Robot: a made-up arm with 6 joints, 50 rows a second.
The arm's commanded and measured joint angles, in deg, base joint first. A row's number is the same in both.
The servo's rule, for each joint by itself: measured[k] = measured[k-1] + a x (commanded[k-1-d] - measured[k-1]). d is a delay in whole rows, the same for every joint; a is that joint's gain. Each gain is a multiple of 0.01, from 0.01 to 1. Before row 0 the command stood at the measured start. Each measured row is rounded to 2 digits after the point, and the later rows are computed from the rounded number. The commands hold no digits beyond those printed.
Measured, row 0:
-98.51 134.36 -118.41 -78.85 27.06 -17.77
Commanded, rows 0 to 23:
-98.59 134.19 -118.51 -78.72 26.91 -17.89
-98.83 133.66 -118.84 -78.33 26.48 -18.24
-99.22 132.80 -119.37 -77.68 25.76 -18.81
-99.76 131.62 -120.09 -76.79 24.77 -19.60
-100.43 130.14 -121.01 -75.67 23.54 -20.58
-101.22 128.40 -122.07 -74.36 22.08 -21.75
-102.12 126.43 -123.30 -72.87 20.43 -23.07
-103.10 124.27 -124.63 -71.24 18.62 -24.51
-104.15 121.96 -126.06 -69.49 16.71 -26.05
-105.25 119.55 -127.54 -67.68 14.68 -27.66
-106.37 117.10 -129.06 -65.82 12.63 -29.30
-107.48 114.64 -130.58 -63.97 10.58 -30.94
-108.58 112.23 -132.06 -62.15 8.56 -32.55
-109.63 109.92 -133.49 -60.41 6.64 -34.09
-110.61 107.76 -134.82 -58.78 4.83 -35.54
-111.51 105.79 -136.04 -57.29 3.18 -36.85
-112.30 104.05 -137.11 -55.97 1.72 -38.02
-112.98 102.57 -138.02 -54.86 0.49 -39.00
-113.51 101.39 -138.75 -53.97 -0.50 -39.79
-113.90 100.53 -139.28 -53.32 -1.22 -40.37
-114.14 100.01 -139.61 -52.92 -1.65 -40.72
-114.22 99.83 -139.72 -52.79 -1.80 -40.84
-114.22 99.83 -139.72 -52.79 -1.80 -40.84
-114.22 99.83 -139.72 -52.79 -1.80 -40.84
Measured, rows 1 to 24:
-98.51 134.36 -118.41 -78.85 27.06 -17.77
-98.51 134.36 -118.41 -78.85 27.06 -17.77
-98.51 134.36 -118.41 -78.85 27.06 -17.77
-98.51 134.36 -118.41 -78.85 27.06 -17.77
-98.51 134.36 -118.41 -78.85 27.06 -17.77
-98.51 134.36 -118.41 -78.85 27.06 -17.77
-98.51 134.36 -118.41 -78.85 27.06 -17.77
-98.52 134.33 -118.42 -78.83 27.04 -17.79
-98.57 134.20 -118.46 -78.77 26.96 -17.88
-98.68 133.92 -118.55 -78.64 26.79 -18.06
-98.86 133.46 -118.70 -78.42 26.51 -18.35
-99.13 132.80 -118.93 -78.09 26.09 -18.77
-99.49 131.92 -119.24 -77.64 25.53 -19.34
-99.94 130.82 -119.65 -77.07 24.82 -20.05
-100.48 129.51 -120.15 -76.37 23.95 -20.90
-101.10 128.00 -120.74 -75.54 22.94 -21.88
-101.81 126.31 -121.42 -74.60 21.78 -22.98
-102.59 124.47 -122.18 -73.55 20.50 -24.18
-103.42 122.50 -123.02 -72.40 19.11 -25.46
-104.30 120.45 -123.92 -71.17 17.63 -26.81
-105.21 118.34 -124.88 -69.88 16.09 -28.19
-106.13 116.22 -125.87 -68.55 14.51 -29.59
-107.04 114.13 -126.89 -67.20 12.92 -30.97
-107.93 112.11 -127.91 -65.85 11.35 -32.31
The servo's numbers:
d 7
a 0.17 0.20 0.10 0.12 0.14 0.19

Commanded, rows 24 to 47:
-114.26 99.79 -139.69 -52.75 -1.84 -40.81
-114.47 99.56 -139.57 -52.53 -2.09 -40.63
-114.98 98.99 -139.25 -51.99 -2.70 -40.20
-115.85 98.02 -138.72 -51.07 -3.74 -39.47
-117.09 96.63 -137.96 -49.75 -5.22 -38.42
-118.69 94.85 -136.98 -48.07 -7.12 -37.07
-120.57 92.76 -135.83 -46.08 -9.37 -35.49
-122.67 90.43 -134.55 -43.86 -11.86 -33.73
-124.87 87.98 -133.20 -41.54 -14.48 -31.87
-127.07 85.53 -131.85 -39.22 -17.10 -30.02
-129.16 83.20 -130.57 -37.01 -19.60 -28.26
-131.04 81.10 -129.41 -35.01 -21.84 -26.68
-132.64 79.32 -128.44 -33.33 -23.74 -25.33
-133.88 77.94 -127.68 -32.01 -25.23 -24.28
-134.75 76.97 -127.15 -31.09 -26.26 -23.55
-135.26 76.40 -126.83 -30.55 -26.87 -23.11
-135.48 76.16 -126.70 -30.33 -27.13 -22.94
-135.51 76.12 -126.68 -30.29 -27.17 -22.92
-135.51 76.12 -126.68 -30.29 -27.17 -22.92
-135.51 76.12 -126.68 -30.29 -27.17 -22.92
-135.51 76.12 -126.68 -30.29 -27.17 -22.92
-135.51 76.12 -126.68 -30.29 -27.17 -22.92
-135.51 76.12 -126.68 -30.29 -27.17 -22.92
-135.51 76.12 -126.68 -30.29 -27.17 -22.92
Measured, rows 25 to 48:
-108.79 110.20 -128.92 -64.53 9.83 -33.58
-109.59 108.44 -129.90 -63.26 8.38 -34.76
-110.32 106.86 -130.84 -62.07 7.04 -35.83
-110.97 105.49 -131.72 -60.97 5.82 -36.76
-111.52 104.36 -132.52 -59.99 4.75 -37.54
-111.98 103.45 -133.24 -59.13 3.83 -38.17
-112.36 102.73 -133.89 -58.37 3.04 -38.68
-112.68 102.14 -134.47 -57.70 2.36 -39.08
-112.98 101.62 -134.98 -57.08 1.74 -39.37
-113.32 101.09 -135.41 -56.47 1.12 -39.53
-113.75 100.48 -135.74 -55.82 0.44 -39.52
-114.32 99.71 -135.96 -55.09 -0.35 -39.31
-115.06 98.74 -136.06 -54.25 -1.30 -38.88
-116.00 97.54 -136.04 -53.27 -2.43 -38.24
-117.13 96.12 -135.89 -52.14 -3.75 -37.38
-118.45 94.49 -135.62 -50.87 -5.25 -36.33
-119.92 92.70 -135.24 -49.47 -6.91 -35.13
-121.49 90.80 -134.77 -47.97 -8.69 -33.82
-123.11 88.86 -134.23 -46.41 -10.53 -32.46
-124.73 86.95 -133.65 -44.84 -12.38 -31.11
-126.29 85.15 -133.05 -43.30 -14.18 -29.81
-127.73 83.51 -132.46 -41.83 -15.87 -28.62
-129.01 82.09 -131.90 -40.48 -17.41 -27.57
-130.11 80.90 -131.38 -39.26 -18.77 -26.69

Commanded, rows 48 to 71:
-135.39 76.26 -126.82 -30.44 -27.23 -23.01
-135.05 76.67 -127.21 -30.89 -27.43 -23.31
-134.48 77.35 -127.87 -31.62 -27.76 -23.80
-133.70 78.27 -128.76 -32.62 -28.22 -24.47
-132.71 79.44 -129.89 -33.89 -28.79 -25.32
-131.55 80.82 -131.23 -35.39 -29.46 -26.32
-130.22 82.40 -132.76 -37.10 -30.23 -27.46
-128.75 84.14 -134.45 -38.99 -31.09 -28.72
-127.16 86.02 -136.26 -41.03 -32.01 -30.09
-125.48 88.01 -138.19 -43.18 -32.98 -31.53
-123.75 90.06 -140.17 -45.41 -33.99 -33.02
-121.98 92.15 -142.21 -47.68 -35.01 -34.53
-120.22 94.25 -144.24 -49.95 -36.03 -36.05
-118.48 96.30 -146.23 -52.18 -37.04 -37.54
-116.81 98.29 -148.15 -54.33 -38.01 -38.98
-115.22 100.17 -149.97 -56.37 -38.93 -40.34
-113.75 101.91 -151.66 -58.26 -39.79 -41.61
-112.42 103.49 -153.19 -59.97 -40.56 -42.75
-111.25 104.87 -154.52 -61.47 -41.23 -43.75
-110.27 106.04 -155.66 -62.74 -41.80 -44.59
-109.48 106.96 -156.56 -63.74 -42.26 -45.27
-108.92 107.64 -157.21 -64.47 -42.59 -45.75
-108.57 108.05 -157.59 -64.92 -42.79 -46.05
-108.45 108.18 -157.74 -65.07 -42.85 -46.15
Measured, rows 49 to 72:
-131.03 79.94 -130.91 -38.18 -19.95 -25.97
-131.79 79.18 -130.49 -37.23 -20.96 -25.39
-132.42 78.57 -130.11 -36.40 -21.83 -24.92
-132.95 78.08 -129.77 -35.67 -22.58 -24.54
-133.39 77.69 -129.46 -35.02 -23.22 -24.23
-133.75 77.38 -129.18 -34.45 -23.77 -23.98
-134.05 77.13 -128.93 -33.95 -24.25 -23.78
-134.28 76.96 -128.72 -33.53 -24.67 -23.63
-134.41 76.90 -128.57 -33.21 -25.06 -23.57
-134.42 76.99 -128.50 -33.02 -25.44 -23.61
-134.30 77.25 -128.53 -32.97 -25.83 -23.77
-134.03 77.69 -128.67 -33.08 -26.24 -24.06
-133.61 78.32 -128.93 -33.36 -26.69 -24.49
-133.03 79.14 -129.31 -33.81 -27.19 -25.05
-132.30 80.14 -129.82 -34.43 -27.74 -25.75
-131.43 81.32 -130.46 -35.22 -28.34 -26.57
-130.42 82.66 -131.23 -36.18 -28.99 -27.51
-129.29 84.14 -132.12 -37.29 -29.69 -28.56
-128.05 85.74 -133.13 -38.54 -30.43 -29.69
-126.72 87.44 -134.24 -39.91 -31.21 -30.90
-125.32 89.21 -135.44 -41.38 -32.03 -32.16
-123.87 91.03 -136.71 -42.93 -32.87 -33.46
-122.40 92.86 -138.04 -44.54 -33.72 -34.77
-120.93 94.67 -139.40 -46.19 -34.57 -36.07

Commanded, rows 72 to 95:
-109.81 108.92 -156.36 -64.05 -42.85 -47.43
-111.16 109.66 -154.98 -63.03 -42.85 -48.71
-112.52 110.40 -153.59 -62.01 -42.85 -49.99
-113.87 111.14 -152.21 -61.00 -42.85 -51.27
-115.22 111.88 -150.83 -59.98 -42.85 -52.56
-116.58 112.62 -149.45 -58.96 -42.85 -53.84
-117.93 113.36 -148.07 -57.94 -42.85 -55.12
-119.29 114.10 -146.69 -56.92 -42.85 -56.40
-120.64 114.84 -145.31 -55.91 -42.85 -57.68
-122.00 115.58 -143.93 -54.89 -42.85 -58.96
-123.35 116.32 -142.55 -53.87 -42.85 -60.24
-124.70 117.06 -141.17 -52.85 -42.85 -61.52
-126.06 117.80 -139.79 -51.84 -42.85 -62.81
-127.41 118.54 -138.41 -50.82 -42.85 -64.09
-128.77 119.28 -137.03 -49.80 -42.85 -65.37
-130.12 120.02 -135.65 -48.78 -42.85 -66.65
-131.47 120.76 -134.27 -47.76 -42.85 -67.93
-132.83 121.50 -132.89 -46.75 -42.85 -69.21
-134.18 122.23 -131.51 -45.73 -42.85 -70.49
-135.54 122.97 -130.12 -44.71 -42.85 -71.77
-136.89 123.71 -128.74 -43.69 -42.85 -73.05
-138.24 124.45 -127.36 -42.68 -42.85 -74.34
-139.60 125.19 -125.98 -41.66 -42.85 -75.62
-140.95 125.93 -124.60 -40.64 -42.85 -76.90
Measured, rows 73 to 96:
-119.48 96.43 -140.78 -47.84 -35.41 -37.34
-118.08 98.12 -142.15 -49.48 -36.22 -38.56
-116.75 99.70 -143.50 -51.07 -37.00 -39.71
-115.51 101.15 -144.81 -52.59 -37.74 -40.77
-114.39 102.45 -146.05 -54.02 -38.42 -41.72
-113.40 103.57 -147.20 -55.33 -39.03 -42.54
-112.56 104.49 -148.25 -56.50 -39.56 -43.23
-112.09 105.38 -149.06 -57.41 -40.02 -44.03
-111.93 106.24 -149.65 -58.08 -40.42 -44.92
-112.03 107.07 -150.04 -58.55 -40.76 -45.88
-112.34 107.88 -150.26 -58.84 -41.05 -46.90
-112.83 108.68 -150.32 -58.98 -41.30 -47.98
-113.47 109.47 -150.23 -58.98 -41.52 -49.09
-114.23 110.25 -150.01 -58.86 -41.71 -50.24
-115.09 111.02 -149.68 -58.63 -41.87 -51.41
-116.03 111.78 -149.24 -58.30 -42.01 -52.60
-117.04 112.54 -148.71 -57.89 -42.13 -53.81
-118.11 113.30 -148.09 -57.41 -42.23 -55.03
-119.23 114.05 -147.40 -56.86 -42.32 -56.26
-120.39 114.80 -146.64 -56.26 -42.39 -57.50
-121.58 115.55 -145.82 -55.61 -42.45 -58.75
-122.80 116.30 -144.94 -54.91 -42.51 -60.01
-124.04 117.04 -144.01 -54.17 -42.56 -61.27
-125.30 117.78 -143.04 -53.40 -42.60 -62.54

